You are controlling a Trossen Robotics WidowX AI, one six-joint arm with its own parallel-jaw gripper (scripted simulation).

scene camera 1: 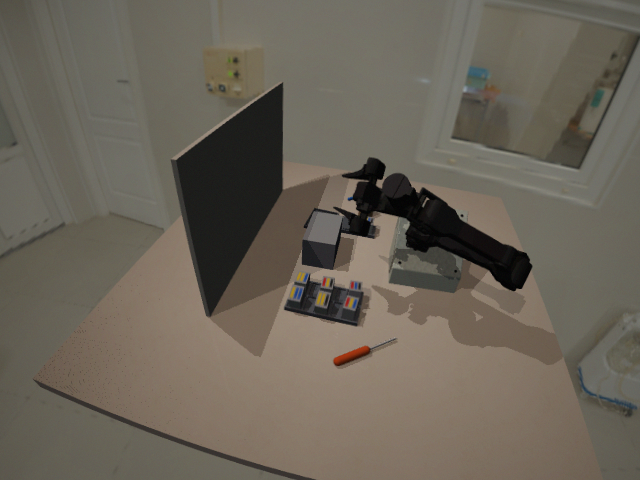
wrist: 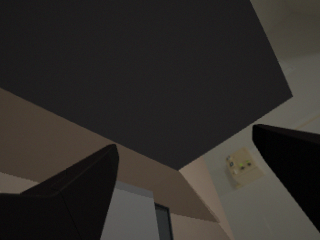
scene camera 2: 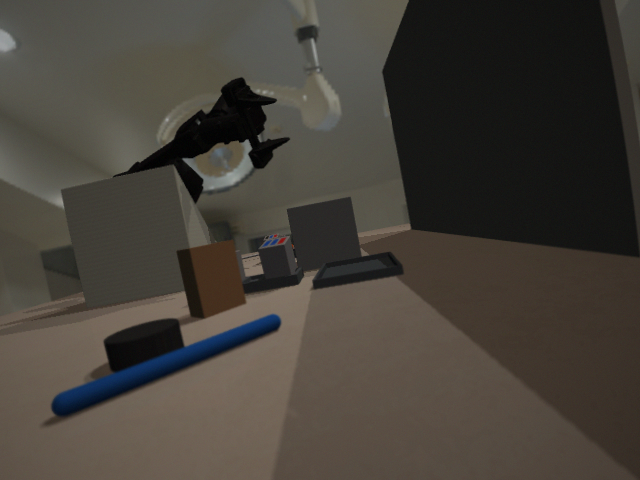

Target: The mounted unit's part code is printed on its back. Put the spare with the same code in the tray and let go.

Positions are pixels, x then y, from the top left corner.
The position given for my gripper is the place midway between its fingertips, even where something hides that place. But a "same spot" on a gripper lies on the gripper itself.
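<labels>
My gripper: visible in scene camera 1, the wrist view and scene camera 2 (282,120). Same spot on the gripper: (wrist: 80,195), (scene camera 1: 345,210). Black tape roll: visible in scene camera 2 (137,344); scene camera 1 misses it, hidden by my gripper; out of frame in the wrist view. Dark panel, same spot: (scene camera 2: 508,127), (wrist: 181,134).
</labels>
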